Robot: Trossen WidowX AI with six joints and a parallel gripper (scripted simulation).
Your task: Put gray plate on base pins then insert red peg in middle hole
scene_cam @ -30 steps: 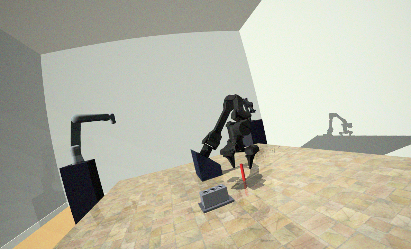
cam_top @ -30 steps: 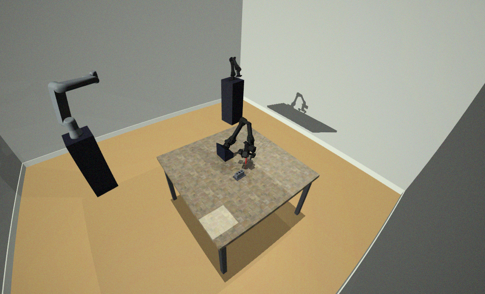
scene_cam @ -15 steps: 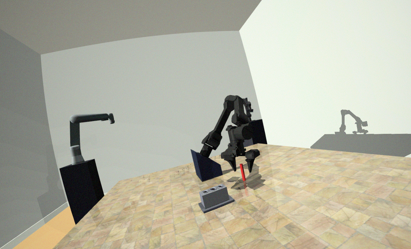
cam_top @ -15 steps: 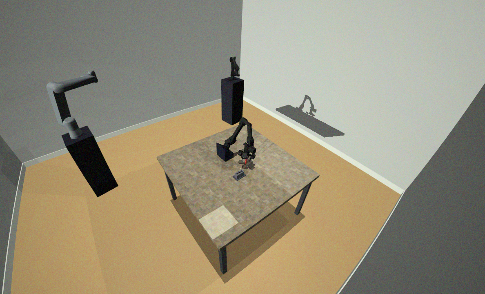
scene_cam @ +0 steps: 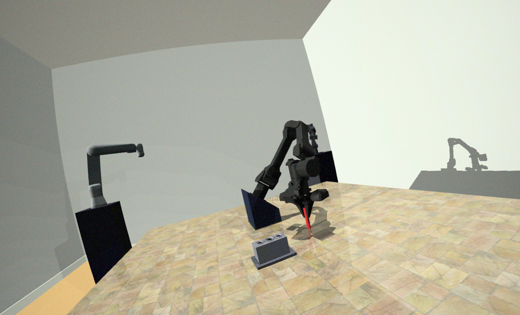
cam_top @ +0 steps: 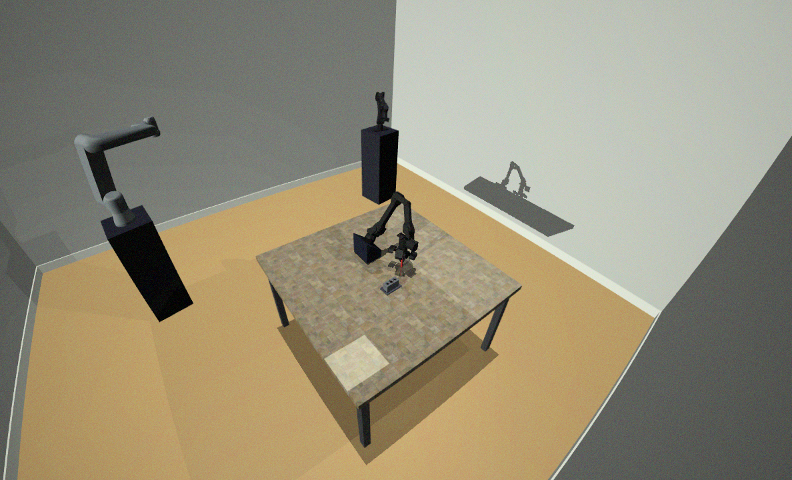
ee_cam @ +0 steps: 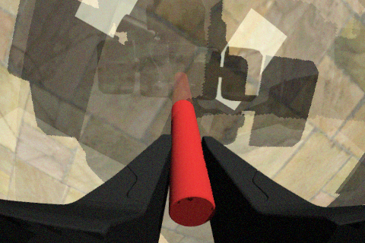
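Now: gripper tip 20 cm to the left of the gray plate and 9 cm short of it. Round my gripper tip: red peg: right at my gripper tip; base: 19 cm to the right, 8 cm ahead, 3 cm below.
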